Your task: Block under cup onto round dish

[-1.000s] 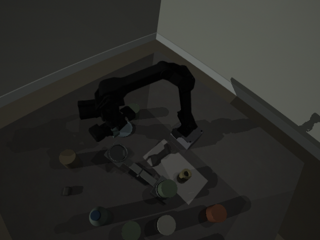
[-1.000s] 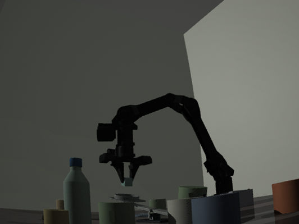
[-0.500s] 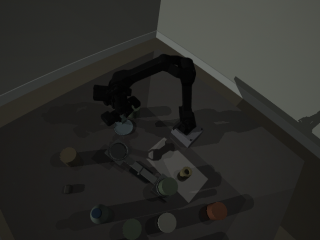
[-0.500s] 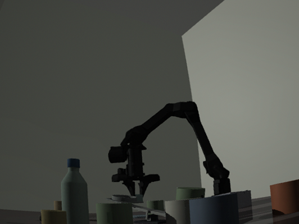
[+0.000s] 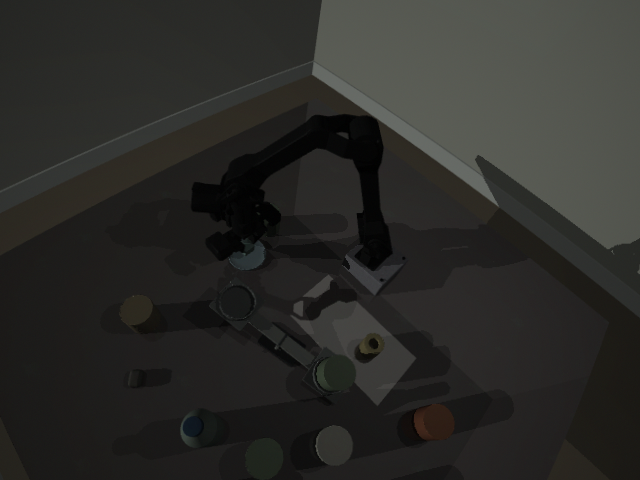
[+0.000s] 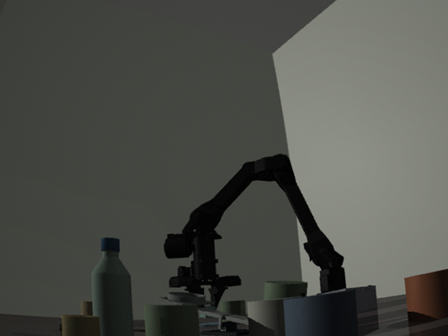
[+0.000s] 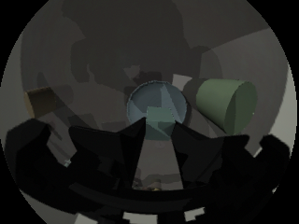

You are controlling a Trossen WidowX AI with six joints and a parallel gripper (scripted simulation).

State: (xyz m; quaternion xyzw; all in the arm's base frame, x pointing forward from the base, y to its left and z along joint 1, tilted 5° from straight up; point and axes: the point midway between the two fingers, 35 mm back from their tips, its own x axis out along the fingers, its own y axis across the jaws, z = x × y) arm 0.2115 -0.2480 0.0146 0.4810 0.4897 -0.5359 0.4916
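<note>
Now: the round light-blue dish 3 cm below my gripper tip. Round my gripper tip: teal block right at my gripper tip; then balance 10 cm ahead, 24 cm to the left; then tan cylinder 31 cm ahead, 4 cm to the right.
</note>
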